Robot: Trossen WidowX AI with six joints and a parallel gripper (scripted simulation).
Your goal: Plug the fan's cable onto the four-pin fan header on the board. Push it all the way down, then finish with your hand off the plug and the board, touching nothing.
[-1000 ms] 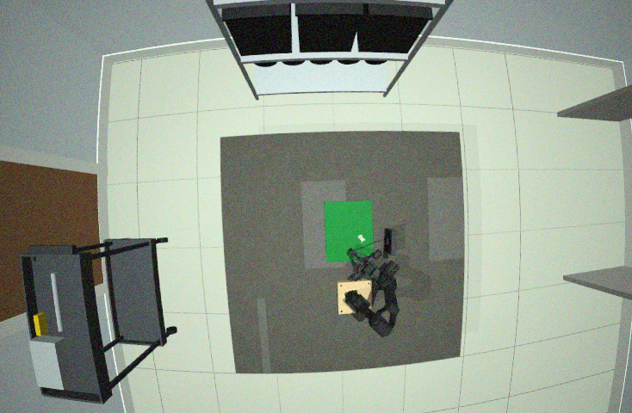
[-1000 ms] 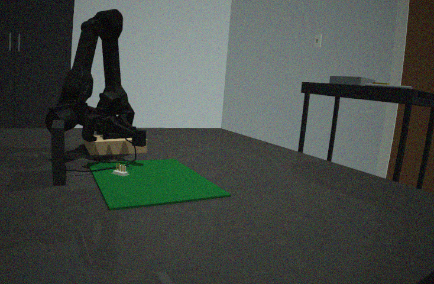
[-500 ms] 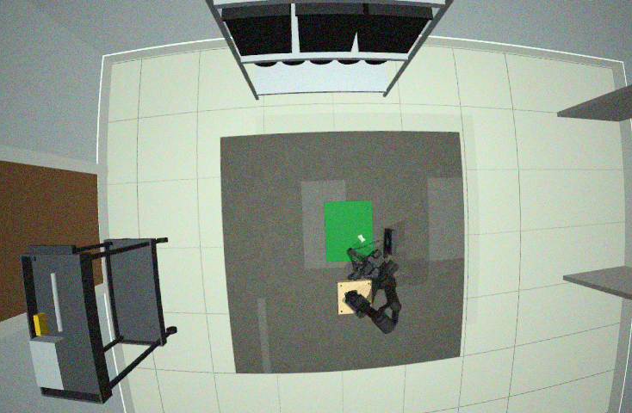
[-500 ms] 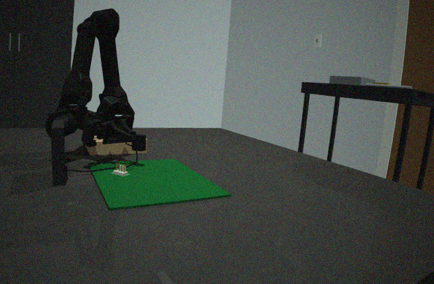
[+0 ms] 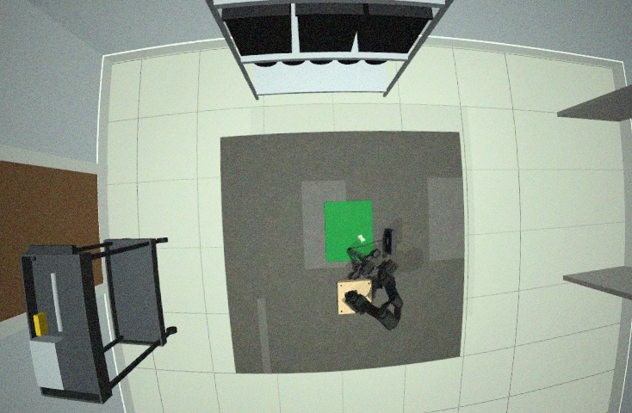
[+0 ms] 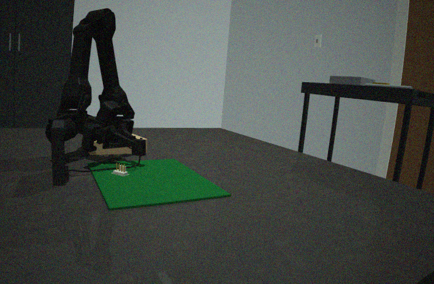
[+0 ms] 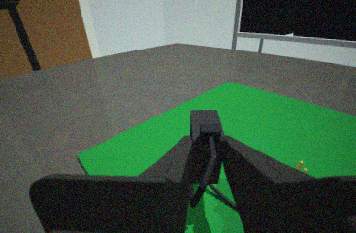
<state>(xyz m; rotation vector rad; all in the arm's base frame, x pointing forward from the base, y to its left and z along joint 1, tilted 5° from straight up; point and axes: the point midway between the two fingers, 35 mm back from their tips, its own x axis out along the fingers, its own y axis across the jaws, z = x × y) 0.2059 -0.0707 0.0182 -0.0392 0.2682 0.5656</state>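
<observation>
The white four-pin header lies 50 mm ahead of my gripper tip, 60 mm to the right of it and 60 mm below it. Also, from my gripper tip: green board: 100 mm ahead, 10 mm to the right, 80 mm below; then black fan: 10 mm ahead, 190 mm to the right; then dark fan plug: 10 mm below.
</observation>
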